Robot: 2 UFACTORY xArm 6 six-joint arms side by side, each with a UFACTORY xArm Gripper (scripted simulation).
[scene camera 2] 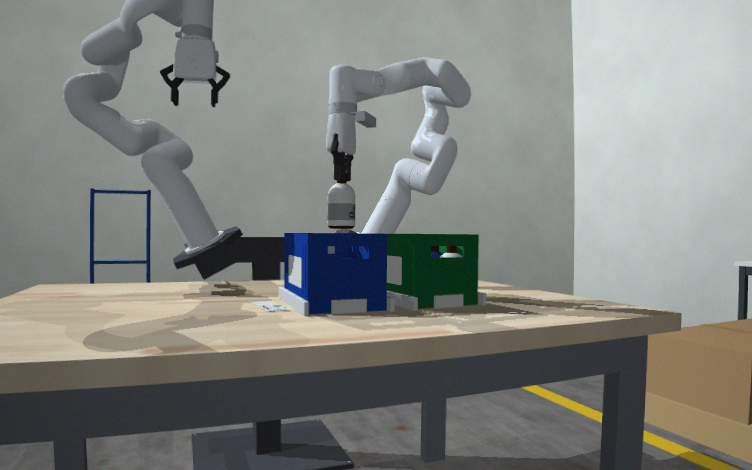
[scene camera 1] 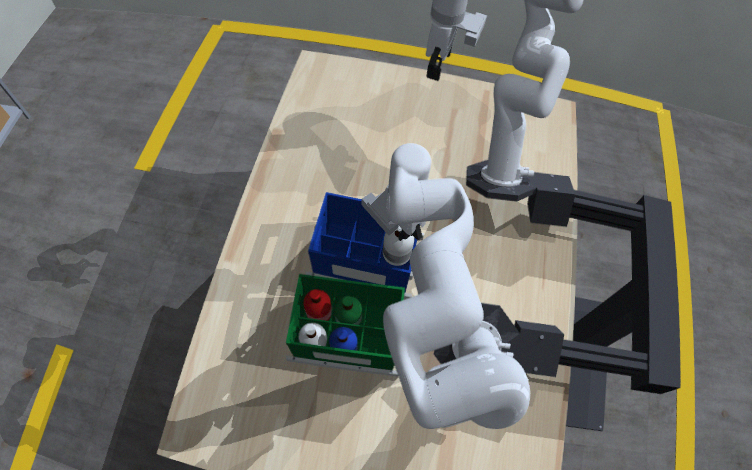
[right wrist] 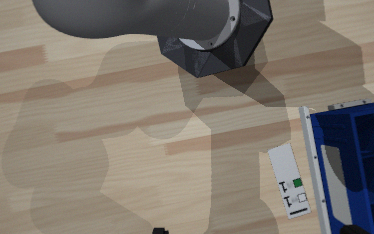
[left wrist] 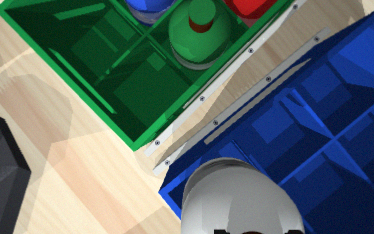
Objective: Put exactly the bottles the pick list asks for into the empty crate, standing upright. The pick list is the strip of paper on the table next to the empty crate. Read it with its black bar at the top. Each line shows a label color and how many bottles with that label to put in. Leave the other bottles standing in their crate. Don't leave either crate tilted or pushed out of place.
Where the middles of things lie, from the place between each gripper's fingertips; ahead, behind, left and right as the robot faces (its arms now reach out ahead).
My left hand (scene camera 2: 342, 180) is 250 mm above the blue crate (scene camera 2: 358, 269), 90 mm short of it and 50 mm to the left of it. Also, from my left hand: red bottle (scene camera 1: 317, 304) (250 mm below, 180 mm ahead, 150 mm to the left); then green crate (scene camera 1: 374, 352) (250 mm below, 190 mm to the left, 80 mm ahead); then pick list (right wrist: 282, 159) (340 mm below, 210 mm to the right, 100 mm ahead).
I see my right gripper (scene camera 2: 194, 105) 50 cm above the pick list, 17 cm to the right of it and 10 cm short of it. Round my right hand: red bottle (53 cm to the left, 41 cm below, 18 cm ahead); green crate (57 cm to the left, 42 cm below, 9 cm ahead); blue crate (42 cm below, 33 cm to the left, 10 cm ahead).
